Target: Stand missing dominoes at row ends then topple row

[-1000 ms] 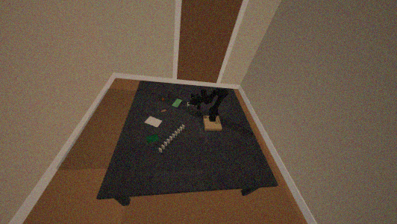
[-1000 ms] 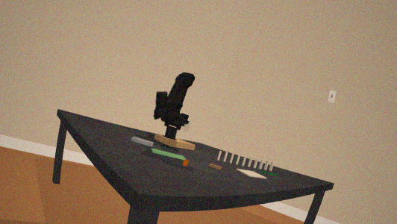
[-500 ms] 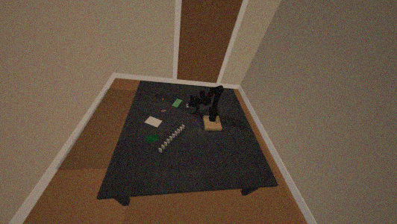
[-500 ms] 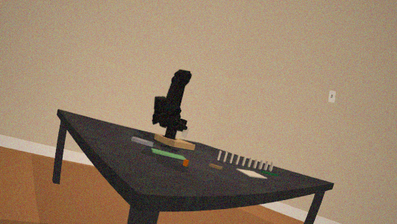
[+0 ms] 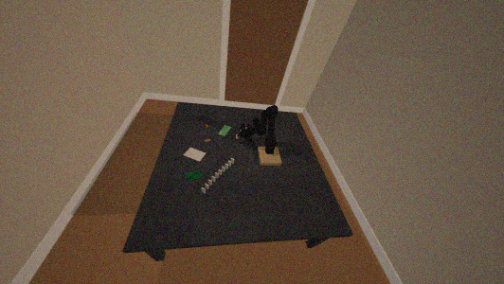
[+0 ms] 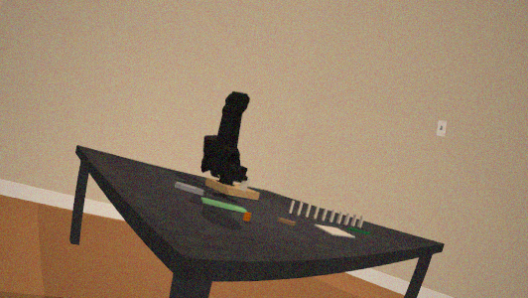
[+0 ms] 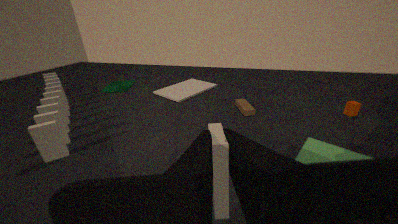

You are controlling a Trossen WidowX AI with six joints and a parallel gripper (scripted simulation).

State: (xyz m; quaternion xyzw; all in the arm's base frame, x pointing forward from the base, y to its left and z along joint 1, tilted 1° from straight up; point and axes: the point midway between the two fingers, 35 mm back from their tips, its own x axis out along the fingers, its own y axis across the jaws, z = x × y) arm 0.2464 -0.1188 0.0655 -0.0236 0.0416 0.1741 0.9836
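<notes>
Right now my gripper tip is 140 mm to the left of the green bar, 100 mm short of it and 90 mm above it. The rest, counted from my gripper tip: orange block: 260 mm ahead, 180 mm to the right, 80 mm below; then brown piece: 240 mm ahead, 90 mm below; then grey bar: 170 mm to the right, 100 mm behind, 90 mm below.
</notes>
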